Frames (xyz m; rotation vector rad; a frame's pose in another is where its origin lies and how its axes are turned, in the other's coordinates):
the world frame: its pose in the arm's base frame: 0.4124 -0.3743 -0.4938 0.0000 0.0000 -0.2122
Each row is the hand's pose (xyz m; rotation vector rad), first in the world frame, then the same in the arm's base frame.
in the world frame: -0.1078 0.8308 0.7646 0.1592 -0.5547 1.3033
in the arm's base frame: 0.4820 0.4606 0.2708 0.0974 -0.5561 1.0970
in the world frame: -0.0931 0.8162 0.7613 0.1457 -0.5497 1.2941
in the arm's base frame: 0.4933 0.4432 0.2675 0.0848 -0.5500 1.0877
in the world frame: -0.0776 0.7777 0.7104 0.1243 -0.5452 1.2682
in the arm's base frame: 0.5003 0.4023 0.2166 0.0645 -0.5437 1.0616
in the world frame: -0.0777 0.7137 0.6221 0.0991 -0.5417 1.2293
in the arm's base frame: 0.4868 0.3398 0.1283 0.0403 -0.5380 1.0225
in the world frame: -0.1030 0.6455 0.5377 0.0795 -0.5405 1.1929
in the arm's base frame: 0.4477 0.2784 0.0439 0.0214 -0.5352 0.9860
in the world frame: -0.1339 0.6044 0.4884 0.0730 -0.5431 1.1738
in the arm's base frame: 0.4088 0.2447 -0.0054 0.0148 -0.5373 0.9669
